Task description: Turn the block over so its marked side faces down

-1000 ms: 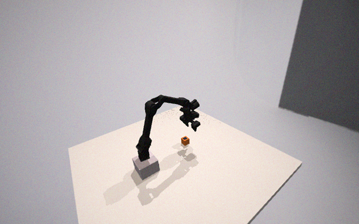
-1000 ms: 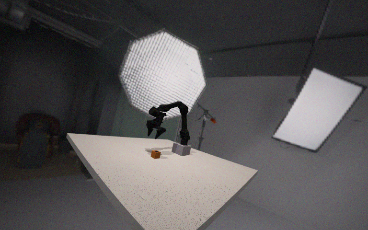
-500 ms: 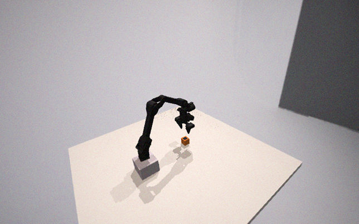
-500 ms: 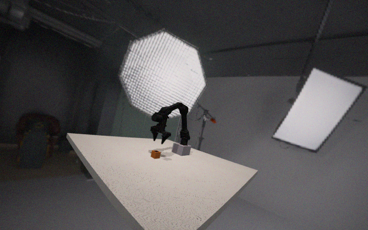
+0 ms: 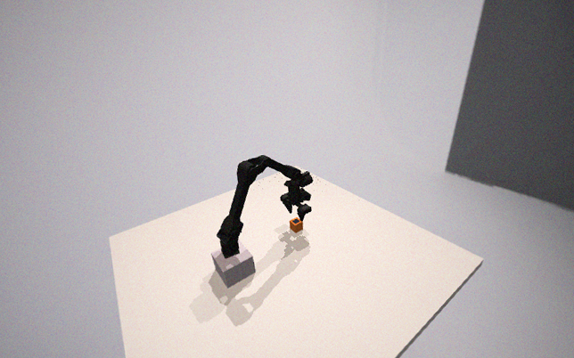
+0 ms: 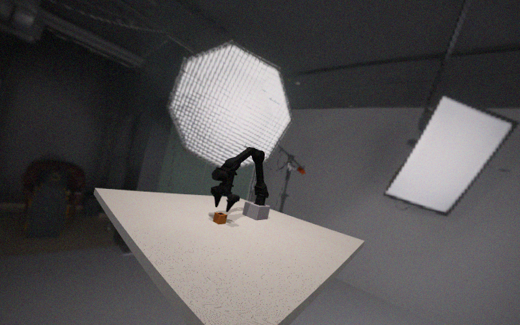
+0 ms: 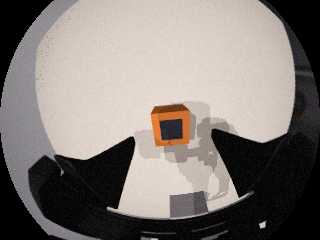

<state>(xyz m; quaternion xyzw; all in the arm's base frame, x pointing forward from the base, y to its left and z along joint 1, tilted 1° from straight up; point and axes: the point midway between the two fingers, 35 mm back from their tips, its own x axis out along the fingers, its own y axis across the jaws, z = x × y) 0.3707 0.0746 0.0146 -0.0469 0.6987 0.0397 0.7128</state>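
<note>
Right now my gripper tip is 4 cm above the orange block.
</note>
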